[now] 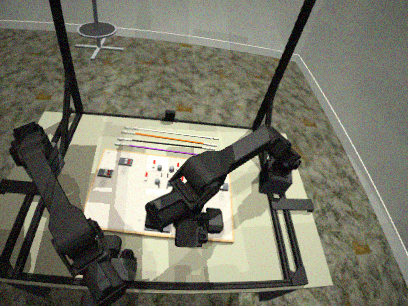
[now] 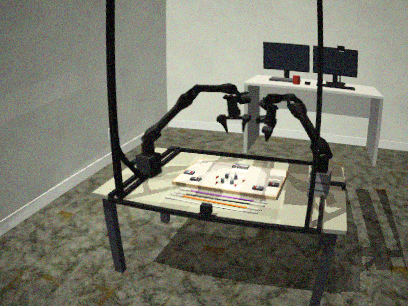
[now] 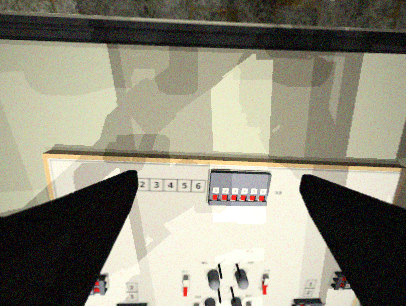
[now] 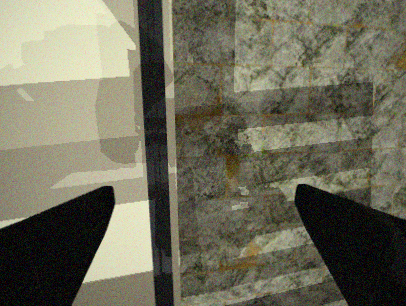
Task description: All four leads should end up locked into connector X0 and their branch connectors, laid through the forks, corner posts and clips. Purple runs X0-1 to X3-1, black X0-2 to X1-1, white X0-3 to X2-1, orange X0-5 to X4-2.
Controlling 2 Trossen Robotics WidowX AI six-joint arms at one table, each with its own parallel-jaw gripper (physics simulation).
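Places are measured from the left arm's base along level axes (x ahead, y up, z right), in millimetres.
Pixels of known places: left gripper, fingertip midpoint: [image 2: 235, 132] [image 3: 218, 180]; right gripper, fingertip midpoint: [image 2: 267, 138] [image 4: 206, 193]; left arm's base, link origin: [image 1: 280, 170] [image 2: 148, 154]; right arm's base, link origin: [image 2: 321, 170].
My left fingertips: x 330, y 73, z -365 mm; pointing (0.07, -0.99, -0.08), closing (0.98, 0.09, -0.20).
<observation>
For each thing: its top centre in the pictures, then the offset to it from my left fingertips. "spot": a spot on its surface instead.
- purple lead, surface spot: [image 1: 165, 150] [image 2: 221, 195] spot: dx +140, dy -178, dz +414 mm
- black lead, surface spot: [image 1: 167, 144] spot: dx +141, dy -180, dz +451 mm
- orange lead, surface spot: [image 2: 215, 202] [image 1: 167, 137] spot: dx +151, dy -179, dz +491 mm
- white lead, surface spot: [image 1: 170, 133] spot: dx +146, dy -181, dz +521 mm
- board, top centre: [image 3: 228, 257] [image 1: 162, 191] [image 2: 233, 175] dx +96, dy -165, dz +207 mm
- Connector X0, surface spot: [image 3: 239, 187] [image 2: 240, 165] spot: dx +74, dy -156, dz +73 mm
- small black block, surface spot: [image 2: 206, 209] [image 1: 169, 112] spot: dx +182, dy -146, dz +621 mm
The purple lead [image 1: 165, 149] [image 2: 222, 196], the black lead [image 1: 167, 144], the orange lead [image 1: 170, 138] [image 2: 215, 202] and the white lead [image 1: 170, 133] lie side by side on the table, off the board [image 1: 107, 210] [image 2: 210, 175] [image 3: 175, 215]. Connector X0 [image 2: 240, 166] [image 3: 239, 187] sits near one board edge, with a row of red tabs. Forks [image 3: 213, 279] and red-and-white clips [image 3: 185, 285] stand mid-board. My left gripper [image 1: 202, 227] [image 2: 235, 129] [image 3: 218, 180] is open and empty, high above the X0 side. My right gripper [image 2: 264, 129] [image 4: 206, 193] is open and empty, high above the table edge.
Branch connectors [image 1: 126, 162] [image 2: 257, 188] stand near the board's sides. A black frame [image 2: 150, 205] [image 3: 200, 35] [image 4: 155, 150] runs round the table, with uprights at corners. A small black block [image 1: 169, 115] [image 2: 206, 209] is on the frame bar beside the leads.
</observation>
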